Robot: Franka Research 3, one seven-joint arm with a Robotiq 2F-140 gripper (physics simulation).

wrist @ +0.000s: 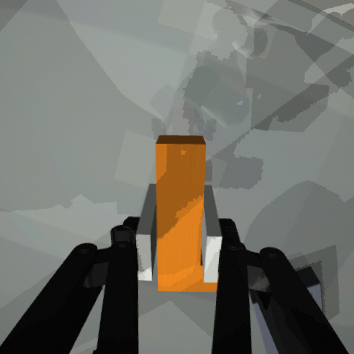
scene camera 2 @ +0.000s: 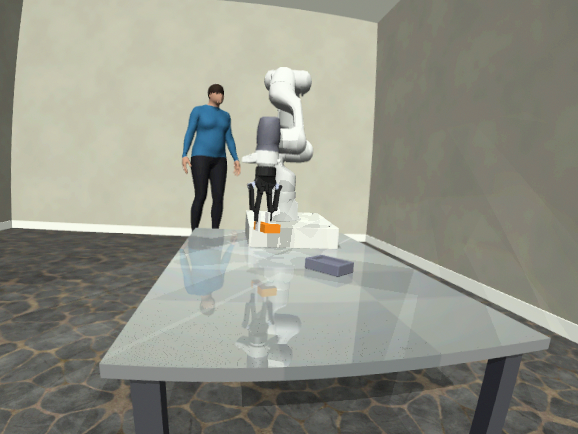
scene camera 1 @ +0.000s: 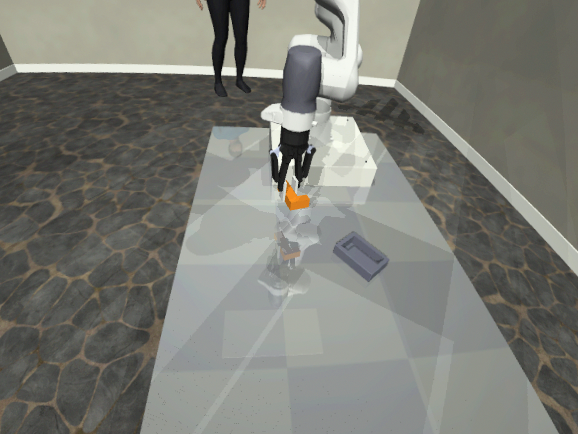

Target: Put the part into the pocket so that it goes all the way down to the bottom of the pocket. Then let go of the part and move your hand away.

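The orange L-shaped part (scene camera 1: 297,202) (scene camera 2: 270,228) (wrist: 180,200) is held above the table, with its reflection below it. My gripper (scene camera 1: 291,189) (scene camera 2: 264,221) (wrist: 179,202) is shut on the long arm of the part, one pad on each side. In the wrist view the short foot of the L points right at the near end. The grey-blue block with the pocket (scene camera 1: 351,262) (scene camera 2: 325,267) lies on the table, to the right of the gripper and nearer the camera in both scene views. Its pocket opens upward. Part of the block (wrist: 314,292) shows at the lower right in the wrist view, partly behind a finger.
The glossy grey table (scene camera 1: 260,390) (scene camera 2: 300,345) reflects the arm and the part. The white robot base (scene camera 1: 342,176) (scene camera 2: 310,237) stands at the far end, behind the gripper. A person (scene camera 1: 228,40) (scene camera 2: 212,132) stands beyond the table, left of the arm.
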